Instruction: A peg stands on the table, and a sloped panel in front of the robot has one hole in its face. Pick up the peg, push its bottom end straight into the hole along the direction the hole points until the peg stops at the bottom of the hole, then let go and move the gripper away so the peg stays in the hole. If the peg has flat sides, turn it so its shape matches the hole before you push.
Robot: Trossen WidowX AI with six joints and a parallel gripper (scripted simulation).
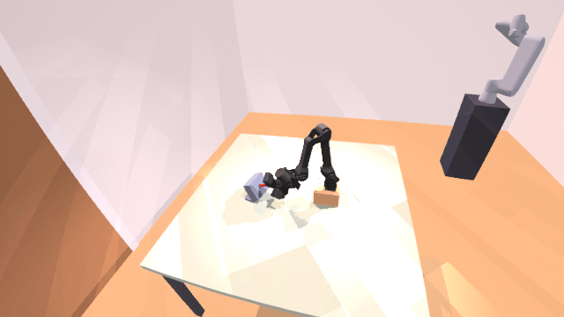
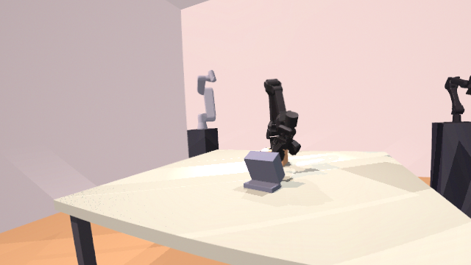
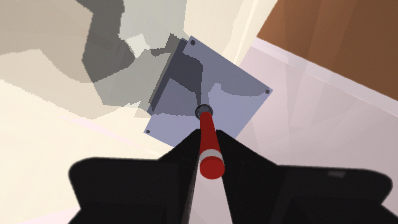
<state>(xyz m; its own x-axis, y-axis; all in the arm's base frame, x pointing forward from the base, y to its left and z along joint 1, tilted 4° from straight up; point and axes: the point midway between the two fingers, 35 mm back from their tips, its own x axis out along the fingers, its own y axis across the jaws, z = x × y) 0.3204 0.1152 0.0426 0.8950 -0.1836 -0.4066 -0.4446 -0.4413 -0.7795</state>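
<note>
My gripper tip is now 2 cm past the red peg and 1 cm below it. The rest, counted from my gripper tip: grey-blue sloped panel: 7 cm ahead, 4 cm below, 1 cm to the right.
</note>
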